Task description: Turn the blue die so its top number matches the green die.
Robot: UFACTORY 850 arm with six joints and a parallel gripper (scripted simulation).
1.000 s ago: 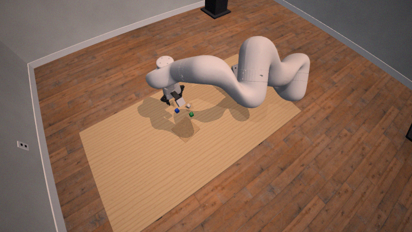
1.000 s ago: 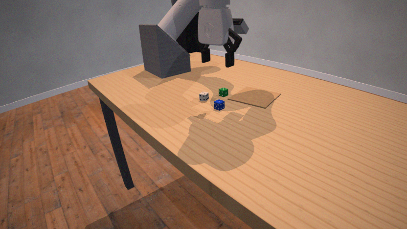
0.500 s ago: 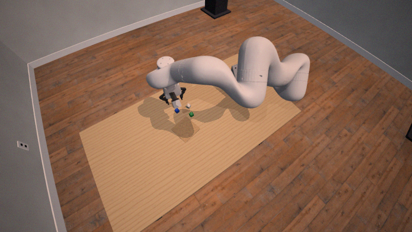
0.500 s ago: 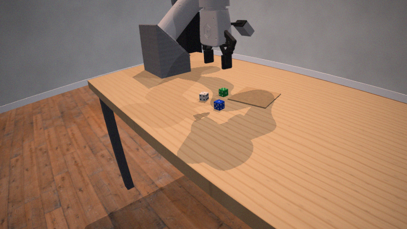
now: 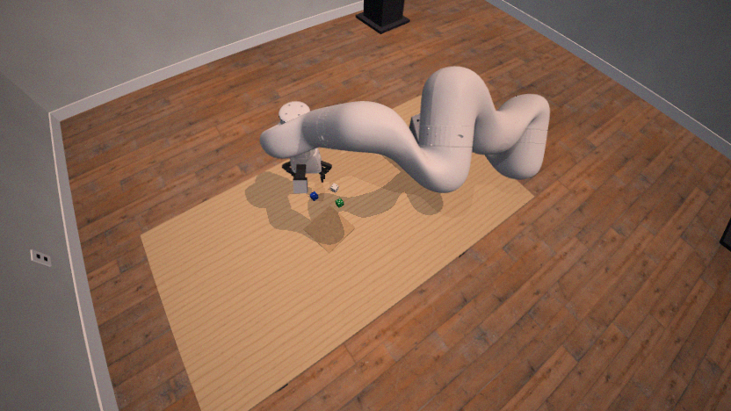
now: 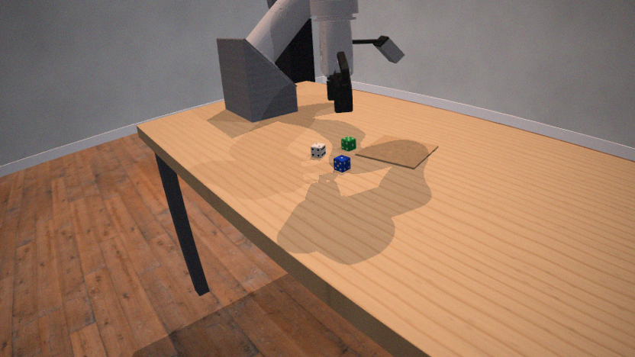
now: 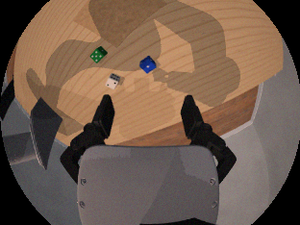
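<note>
My gripper is now 13 cm above the blue die. From my hand the other things lie so: white die 9 cm behind, 2 cm to the left, 13 cm below; then mat 3 cm ahead, 15 cm to the left, 14 cm below; then green die 6 cm behind, 9 cm to the left, 13 cm below.
</note>
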